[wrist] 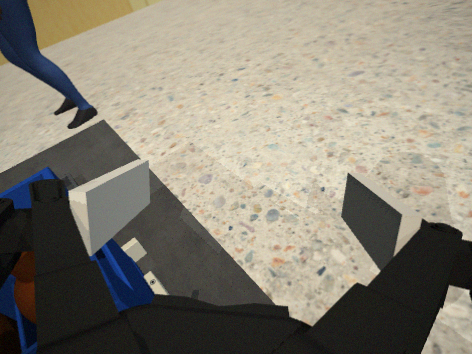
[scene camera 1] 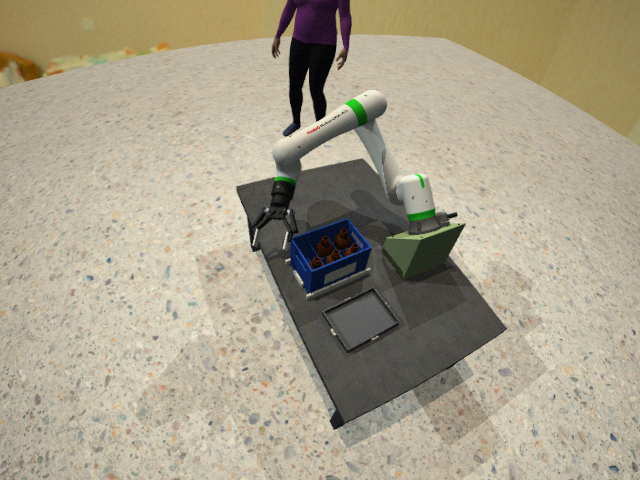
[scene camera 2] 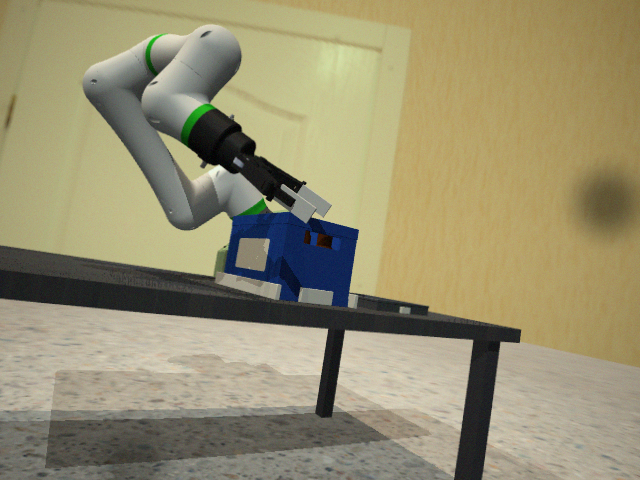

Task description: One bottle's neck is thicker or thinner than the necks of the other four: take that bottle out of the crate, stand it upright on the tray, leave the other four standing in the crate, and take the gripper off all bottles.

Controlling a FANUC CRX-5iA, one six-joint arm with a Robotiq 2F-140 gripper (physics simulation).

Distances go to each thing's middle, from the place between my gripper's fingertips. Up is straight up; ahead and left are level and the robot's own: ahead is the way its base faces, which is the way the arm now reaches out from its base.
I see my gripper 30 cm past the dark tray [scene camera 1: 361, 318], 31 cm to the right of it and 16 cm above it.
